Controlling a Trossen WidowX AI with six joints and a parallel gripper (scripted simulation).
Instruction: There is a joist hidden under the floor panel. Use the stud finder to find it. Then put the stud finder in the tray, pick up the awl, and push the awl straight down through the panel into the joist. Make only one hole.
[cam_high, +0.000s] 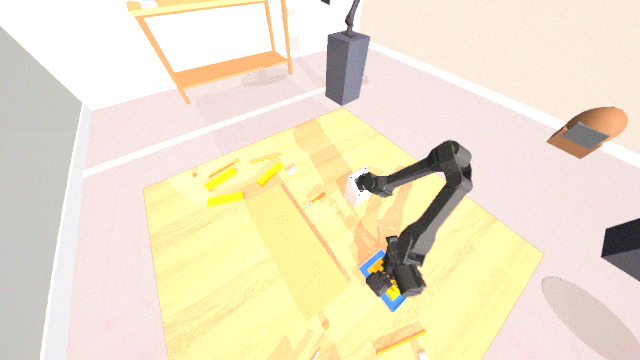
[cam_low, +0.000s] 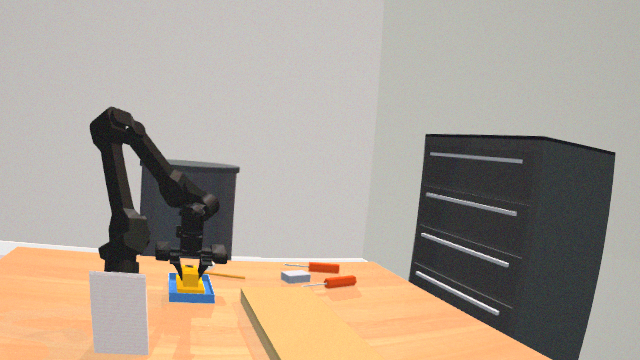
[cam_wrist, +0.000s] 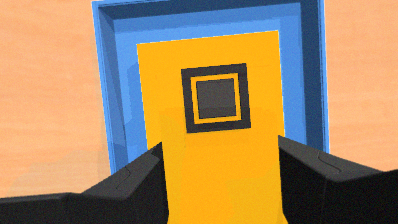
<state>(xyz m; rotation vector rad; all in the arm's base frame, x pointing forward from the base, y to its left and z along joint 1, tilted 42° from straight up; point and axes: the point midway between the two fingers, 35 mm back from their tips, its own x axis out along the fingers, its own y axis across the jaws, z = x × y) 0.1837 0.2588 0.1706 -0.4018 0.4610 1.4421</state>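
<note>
The yellow stud finder is 20 mm above my gripper tip and 10 mm to the left of it. Also, from my gripper tip: awl: 430 mm to the right, 20 mm below, 10 mm ahead; then grey block: 340 mm ahead, 80 mm to the left, 20 mm below; then blue tray: 20 mm below, 10 mm to the right.
</note>
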